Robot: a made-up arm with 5 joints.
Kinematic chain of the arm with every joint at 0, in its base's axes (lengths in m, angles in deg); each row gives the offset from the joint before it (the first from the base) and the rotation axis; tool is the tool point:
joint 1: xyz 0 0 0.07 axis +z
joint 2: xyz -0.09 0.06 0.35 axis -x
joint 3: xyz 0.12 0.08 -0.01 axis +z
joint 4: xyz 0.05 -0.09 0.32 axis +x
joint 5: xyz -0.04 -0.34 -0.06 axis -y
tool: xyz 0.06 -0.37 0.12
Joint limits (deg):
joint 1: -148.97..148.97
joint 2: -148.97..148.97
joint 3: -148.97..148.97
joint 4: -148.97..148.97
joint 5: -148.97..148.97
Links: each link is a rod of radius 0.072 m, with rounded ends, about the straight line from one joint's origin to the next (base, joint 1, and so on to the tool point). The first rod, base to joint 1, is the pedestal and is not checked.
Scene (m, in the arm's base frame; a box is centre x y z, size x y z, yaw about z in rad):
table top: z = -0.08
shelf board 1: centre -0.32 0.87 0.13 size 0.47 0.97 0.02 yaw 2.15
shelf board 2: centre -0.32 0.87 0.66 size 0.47 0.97 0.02 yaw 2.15
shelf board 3: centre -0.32 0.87 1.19 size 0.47 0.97 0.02 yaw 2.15
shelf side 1: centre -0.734 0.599 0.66 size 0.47 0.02 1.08 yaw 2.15
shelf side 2: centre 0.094 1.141 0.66 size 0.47 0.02 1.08 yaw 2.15
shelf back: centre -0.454 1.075 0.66 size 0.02 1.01 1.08 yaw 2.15
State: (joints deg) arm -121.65 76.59 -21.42 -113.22 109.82
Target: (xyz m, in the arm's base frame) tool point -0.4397 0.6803 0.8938
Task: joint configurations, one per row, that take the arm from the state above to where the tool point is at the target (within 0.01 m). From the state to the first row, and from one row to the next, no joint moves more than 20 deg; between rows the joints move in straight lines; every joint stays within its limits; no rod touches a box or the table.
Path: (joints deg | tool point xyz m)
1: -123.43 71.62 -18.45 -94.91 112.86 | 0.9328 -0.4805 0.7014
2: -125.22 66.65 -15.48 -76.60 115.91 | 0.8285 -0.3734 0.9829
3: -127.00 61.68 -12.51 -58.28 118.95 | 0.6372 -0.2253 1.1892
4: -128.79 56.71 -9.53 -39.97 122.00 | 0.3935 -0.0538 1.2872
5: -130.57 51.74 -6.56 -21.66 125.04 | 0.1403 0.1181 1.2624
6: -132.36 46.77 -3.59 -3.35 128.09 | -0.0794 0.2640 1.1221
7: -134.14 41.80 -0.62 14.96 131.13 | -0.2301 0.3598 0.8938
8: -133.72 22.21 -3.68 -3.63 129.07 | -0.2638 0.4493 0.9365
9: -133.31 2.61 -6.73 -22.23 127.00 | -0.3085 0.5415 0.9510
10: -132.89 -16.98 -9.79 -40.82 124.94 | -0.3667 0.6224 0.9368
11: -132.47 -36.57 -12.85 -59.42 122.87 | -0.4397 0.6803 0.8939

